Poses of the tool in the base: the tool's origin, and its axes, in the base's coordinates. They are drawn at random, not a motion.
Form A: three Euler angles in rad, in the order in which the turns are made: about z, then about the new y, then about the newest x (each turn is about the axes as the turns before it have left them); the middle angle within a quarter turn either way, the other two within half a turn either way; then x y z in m.
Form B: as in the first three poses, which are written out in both.
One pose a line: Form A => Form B
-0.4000 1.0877 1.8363 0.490 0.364 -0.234 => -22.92 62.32 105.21 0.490 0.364 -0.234
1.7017 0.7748 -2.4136 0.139 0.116 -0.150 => 97.50 44.39 -138.29 0.139 0.116 -0.150
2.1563 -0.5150 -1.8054 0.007 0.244 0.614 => 123.55 -29.51 -103.44 0.007 0.244 0.614
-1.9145 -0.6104 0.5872 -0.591 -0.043 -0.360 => -109.69 -34.97 33.64 -0.591 -0.043 -0.360
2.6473 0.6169 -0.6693 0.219 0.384 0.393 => 151.68 35.35 -38.35 0.219 0.384 0.393
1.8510 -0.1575 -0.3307 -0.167 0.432 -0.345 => 106.05 -9.02 -18.95 -0.167 0.432 -0.345
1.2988 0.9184 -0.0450 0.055 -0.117 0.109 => 74.42 52.62 -2.58 0.055 -0.117 0.109
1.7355 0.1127 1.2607 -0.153 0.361 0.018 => 99.44 6.46 72.23 -0.153 0.361 0.018
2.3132 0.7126 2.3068 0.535 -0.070 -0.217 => 132.54 40.83 132.17 0.535 -0.070 -0.217
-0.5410 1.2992 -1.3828 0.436 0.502 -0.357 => -31.00 74.44 -79.23 0.436 0.502 -0.357
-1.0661 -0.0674 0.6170 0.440 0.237 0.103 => -61.08 -3.86 35.35 0.440 0.237 0.103
